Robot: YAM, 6 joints.
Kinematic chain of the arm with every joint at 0, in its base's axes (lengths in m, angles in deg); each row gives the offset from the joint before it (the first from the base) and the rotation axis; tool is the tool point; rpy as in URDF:
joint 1: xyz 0 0 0.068 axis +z
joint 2: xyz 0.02 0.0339 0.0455 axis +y
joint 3: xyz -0.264 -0.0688 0 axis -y
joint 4: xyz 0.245 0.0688 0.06 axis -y
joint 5: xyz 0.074 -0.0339 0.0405 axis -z
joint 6: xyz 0.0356 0 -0.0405 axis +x
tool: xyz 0 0 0 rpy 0 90 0
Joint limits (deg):
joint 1: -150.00..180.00
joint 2: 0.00..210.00
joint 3: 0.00..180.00
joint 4: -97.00..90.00
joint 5: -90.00..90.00
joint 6: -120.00..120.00
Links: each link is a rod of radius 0.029 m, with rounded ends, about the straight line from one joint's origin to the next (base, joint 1, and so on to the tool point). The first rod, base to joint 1, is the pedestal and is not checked.
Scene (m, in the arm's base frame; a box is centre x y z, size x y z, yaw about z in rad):
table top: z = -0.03
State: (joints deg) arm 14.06 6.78 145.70 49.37 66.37 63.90
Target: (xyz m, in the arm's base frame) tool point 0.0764 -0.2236 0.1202
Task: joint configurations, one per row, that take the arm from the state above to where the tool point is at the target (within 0.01 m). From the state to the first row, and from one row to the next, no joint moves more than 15 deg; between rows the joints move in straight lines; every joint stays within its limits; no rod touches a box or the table.
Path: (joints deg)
1: 5.47 15.78 132.21 45.77 66.24 63.90
2: -3.13 24.79 118.72 42.17 66.10 63.90
3: -11.72 33.79 105.23 38.57 65.97 63.90
4: -20.31 42.80 91.74 34.97 65.83 63.90
5: -28.91 51.80 78.25 31.37 65.70 63.90
6: -37.50 60.80 64.76 27.77 65.56 63.90
7: -46.09 69.81 51.28 24.17 65.43 63.90
8: -54.68 78.81 37.79 20.57 65.29 63.90
9: -63.28 87.81 24.30 16.98 65.16 63.90

